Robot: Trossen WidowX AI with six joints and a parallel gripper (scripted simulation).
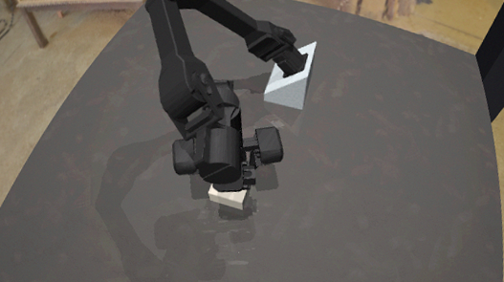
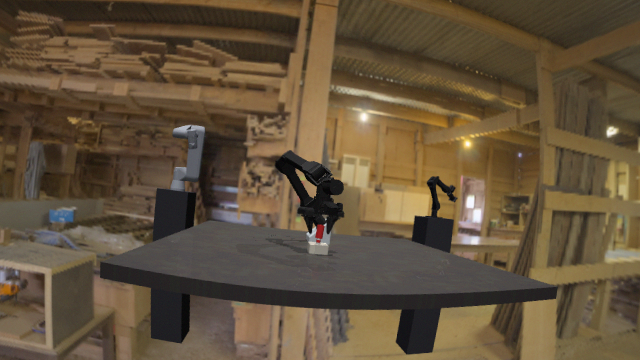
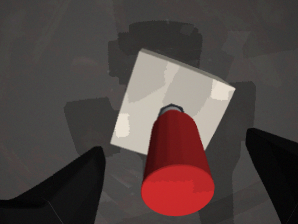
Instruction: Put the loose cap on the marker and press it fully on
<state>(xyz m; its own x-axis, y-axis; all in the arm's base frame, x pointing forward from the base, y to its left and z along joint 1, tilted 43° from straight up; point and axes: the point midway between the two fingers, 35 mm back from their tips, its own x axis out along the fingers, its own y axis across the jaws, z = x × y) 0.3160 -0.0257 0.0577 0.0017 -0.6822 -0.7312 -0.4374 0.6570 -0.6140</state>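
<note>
The red cap is 10 mm above my gripper tip. Round my gripper tip: holder block 60 mm below.
</note>
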